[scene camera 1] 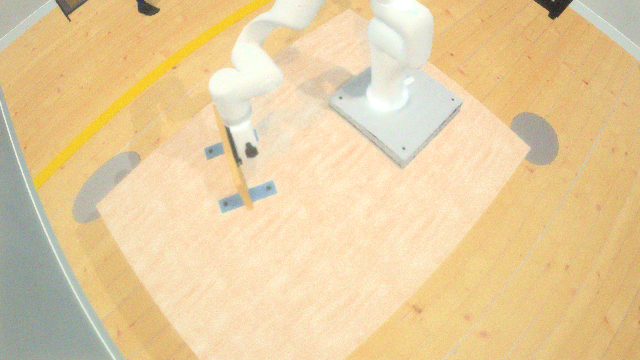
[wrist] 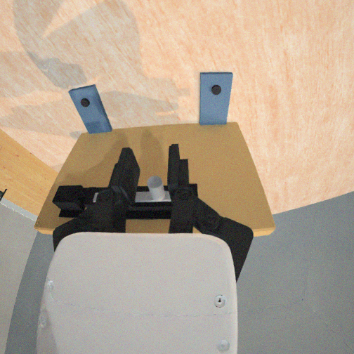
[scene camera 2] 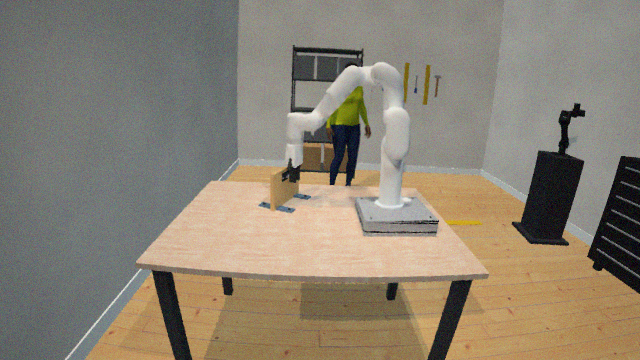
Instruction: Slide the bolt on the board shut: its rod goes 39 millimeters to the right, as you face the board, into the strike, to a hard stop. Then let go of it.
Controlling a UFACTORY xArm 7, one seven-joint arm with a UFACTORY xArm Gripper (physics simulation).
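Frame: origin at the arm's base, x back, y right, z up, level; centimetres.
Where they show: gripper, fingertip midpoint: (scene camera 1: pixel 250 149) (scene camera 2: pixel 294 181); arm's base, origin of the base link: (scene camera 1: pixel 387 94) (scene camera 2: pixel 389 204).
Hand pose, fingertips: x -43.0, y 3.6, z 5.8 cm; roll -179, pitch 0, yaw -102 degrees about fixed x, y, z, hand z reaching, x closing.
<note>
Each offset is from my fingertips to the top centre of the thing. "spot": to the spot under its first point. Level surfaces: height alone.
The tan board @(dx -4.9, dy +3.1, dz +5.3 cm) (scene camera 1: pixel 244 192) (scene camera 2: pixel 278 193) (wrist: pixel 215 155) stands upright on the table. The bolt's black housing (wrist: pixel 150 215) is on its face, with a stretch of grey rod (wrist: pixel 145 197) and a round grey knob (wrist: pixel 156 187). The black strike block (wrist: pixel 68 198) is at the left in the wrist view. A small bit of rod shows near it; whether it enters the strike is unclear. My gripper (scene camera 1: pixel 250 150) (scene camera 2: pixel 294 173) (wrist: pixel 153 157) is partly open. In the wrist view its fingers stand on either side of the knob, with a gap on each side; their depth relative to it is hard to judge.
Blue feet @(spot: dx -2.5, dy -6.9, dz -11.0 cm) (scene camera 1: pixel 262 191) (scene camera 2: pixel 276 207) (wrist: pixel 215 110) carry the board on the wooden table @(dz -11.8 cm) (scene camera 1: pixel 320 250) (scene camera 2: pixel 310 250). The arm's grey base plate (scene camera 1: pixel 425 120) (scene camera 2: pixel 400 225) stands on the same table. A person (scene camera 2: pixel 347 120) stands behind the table.
</note>
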